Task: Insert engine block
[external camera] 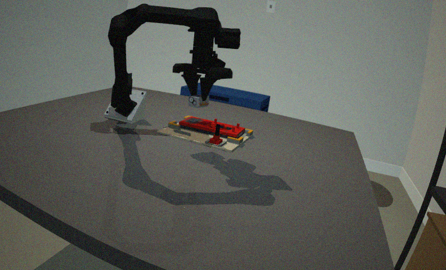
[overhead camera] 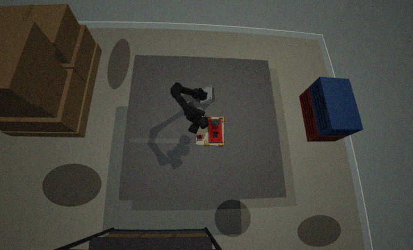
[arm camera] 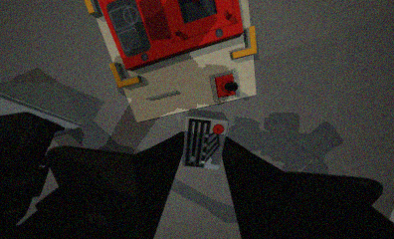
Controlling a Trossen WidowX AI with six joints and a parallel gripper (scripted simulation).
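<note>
My gripper tip is 50 mm short of the dark post, 40 mm to the right of it and 90 mm above it. Round my gripper tip: grey engine block (10 mm below).
</note>
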